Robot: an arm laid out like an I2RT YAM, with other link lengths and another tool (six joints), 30 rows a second.
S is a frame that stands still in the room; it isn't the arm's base.
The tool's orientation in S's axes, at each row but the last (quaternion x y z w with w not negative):
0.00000 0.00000 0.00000 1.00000
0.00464 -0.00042 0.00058 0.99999
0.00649 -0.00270 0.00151 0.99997
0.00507 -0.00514 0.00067 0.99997
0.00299 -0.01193 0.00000 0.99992
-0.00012 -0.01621 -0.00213 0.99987
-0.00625 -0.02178 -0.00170 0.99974
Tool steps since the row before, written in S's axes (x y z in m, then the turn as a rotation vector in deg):
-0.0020 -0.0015 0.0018 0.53 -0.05 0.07
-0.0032 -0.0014 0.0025 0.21 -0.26 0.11
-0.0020 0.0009 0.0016 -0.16 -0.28 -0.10
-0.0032 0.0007 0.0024 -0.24 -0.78 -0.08
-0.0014 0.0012 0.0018 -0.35 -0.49 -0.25
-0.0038 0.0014 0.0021 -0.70 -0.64 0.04
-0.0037 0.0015 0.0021 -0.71 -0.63 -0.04
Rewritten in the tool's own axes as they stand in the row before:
-0.0020 -0.0015 0.0018 0.53 -0.05 0.07
-0.0032 -0.0014 0.0025 0.21 -0.26 0.11
-0.0020 0.0009 0.0016 -0.16 -0.28 -0.10
-0.0032 0.0007 0.0024 -0.24 -0.78 -0.07
-0.0014 0.0012 0.0018 -0.36 -0.49 -0.24
-0.0037 0.0014 0.0022 -0.70 -0.64 0.06
-0.0036 0.0015 0.0023 -0.71 -0.63 -0.02

